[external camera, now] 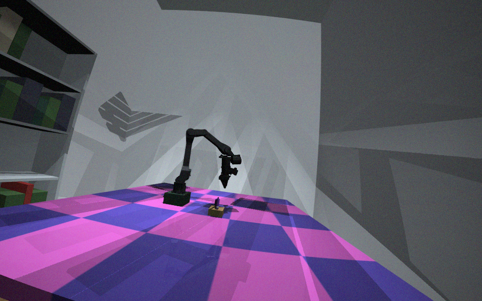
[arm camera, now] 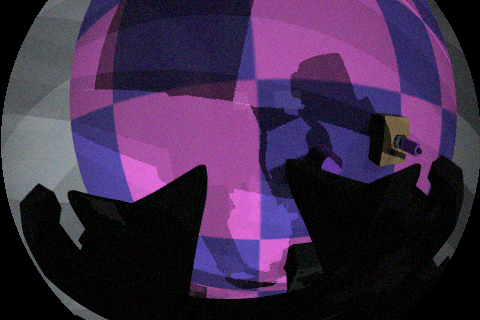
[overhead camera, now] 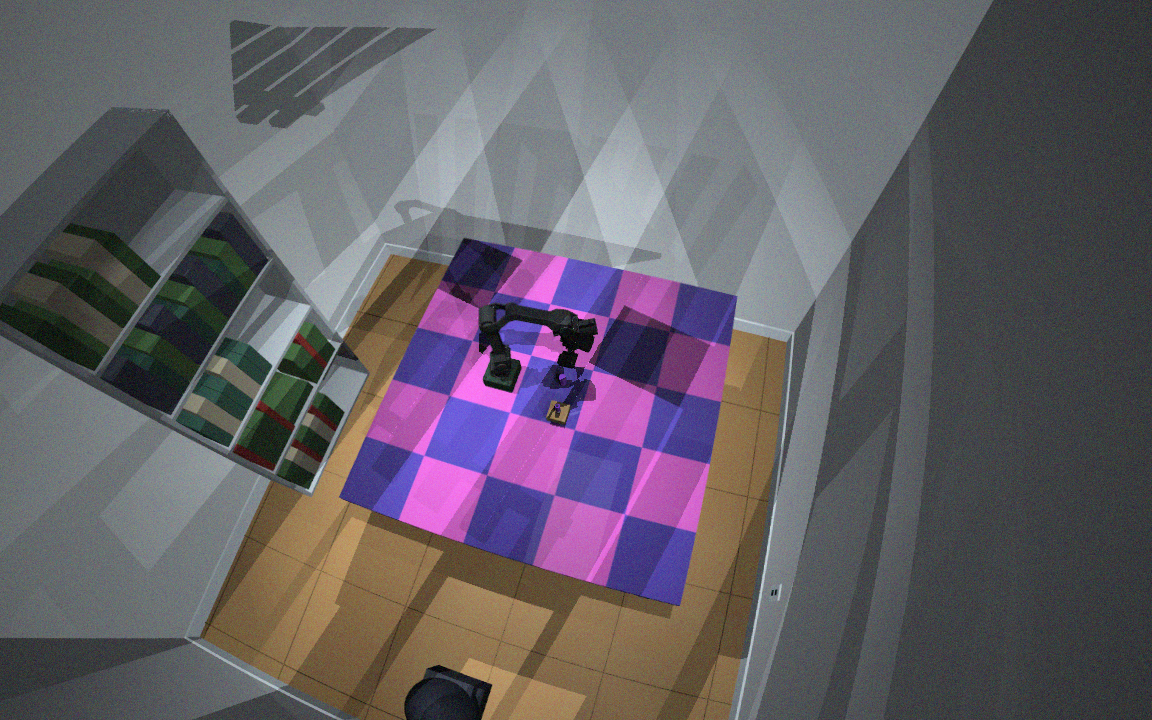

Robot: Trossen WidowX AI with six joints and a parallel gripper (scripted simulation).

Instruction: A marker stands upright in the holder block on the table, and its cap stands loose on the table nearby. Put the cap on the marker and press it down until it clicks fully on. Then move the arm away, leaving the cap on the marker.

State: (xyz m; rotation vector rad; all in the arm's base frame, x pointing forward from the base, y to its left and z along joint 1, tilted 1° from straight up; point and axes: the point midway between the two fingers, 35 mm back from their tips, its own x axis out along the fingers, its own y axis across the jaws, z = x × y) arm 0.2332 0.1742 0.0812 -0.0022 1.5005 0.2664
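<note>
Now: gripper tip 10 mm past the cap, 90 mm to the left of it and 90 mm above it. The rest, counted from my gripper tip: block (30 mm ahead, 220 mm to the right, 100 mm below).
</note>
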